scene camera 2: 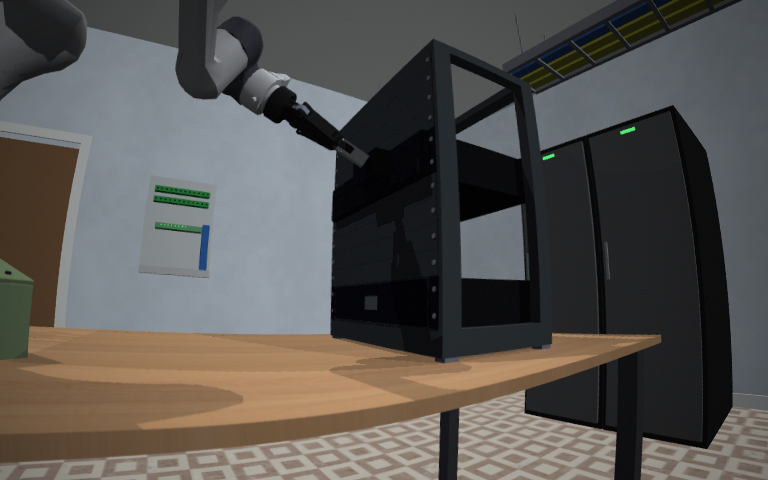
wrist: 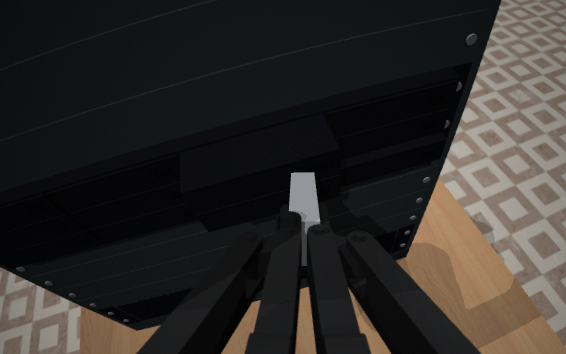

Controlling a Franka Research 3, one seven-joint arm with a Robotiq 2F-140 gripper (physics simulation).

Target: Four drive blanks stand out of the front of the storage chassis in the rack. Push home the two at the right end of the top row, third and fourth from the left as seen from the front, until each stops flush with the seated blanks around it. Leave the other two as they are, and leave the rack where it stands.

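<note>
The dark storage chassis (scene camera 2: 408, 157) (wrist: 400, 107) spans the upper part of the rack (scene camera 2: 446, 226) (wrist: 240, 60). A box-like protruding part (scene camera 2: 380, 160) (wrist: 255, 150) stands out of its front near the middle; its top face shows in the wrist view. Whether it is one blank or several side by side, I cannot tell. Other blanks are too dark to separate clearly. My gripper (scene camera 2: 360, 157) (wrist: 302, 190) is shut and empty, its pale fingertips together in front of the right part of that protruding face. Whether they touch it is unclear.
The rack stands on a wooden table (scene camera 2: 169, 390) (wrist: 480, 250). Below the chassis are flat panels and a lower unit with a pale label (scene camera 2: 370, 302). A green box (scene camera 2: 12, 316) stands at the table's left. Dark cabinets (scene camera 2: 640, 254) stand behind the rack.
</note>
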